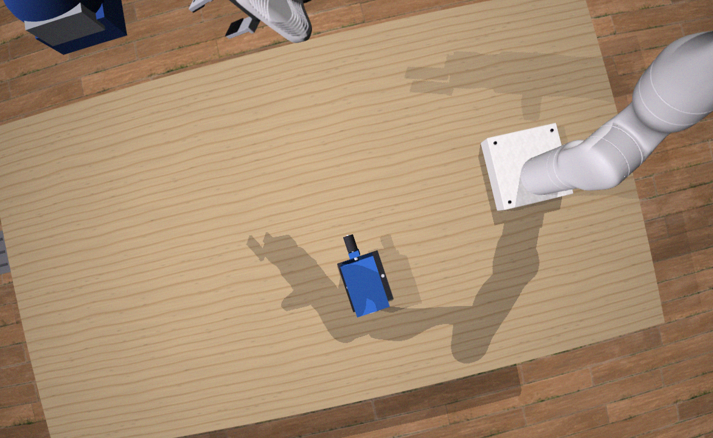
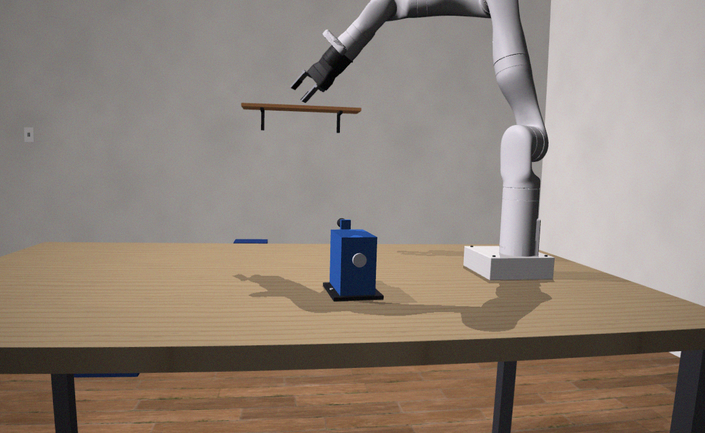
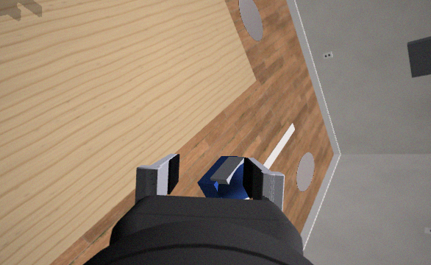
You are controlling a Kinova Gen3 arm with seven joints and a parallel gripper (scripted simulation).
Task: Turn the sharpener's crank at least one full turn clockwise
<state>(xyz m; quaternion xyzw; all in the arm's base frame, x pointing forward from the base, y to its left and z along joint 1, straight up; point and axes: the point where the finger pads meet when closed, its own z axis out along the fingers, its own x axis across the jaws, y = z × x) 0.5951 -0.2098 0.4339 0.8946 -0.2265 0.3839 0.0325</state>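
Now: the black handle 350 mm below my hand, 330 mm to the left of it and 140 mm behind it. Round my hand: crank (360 mm below, 340 mm to the left, 140 mm behind).
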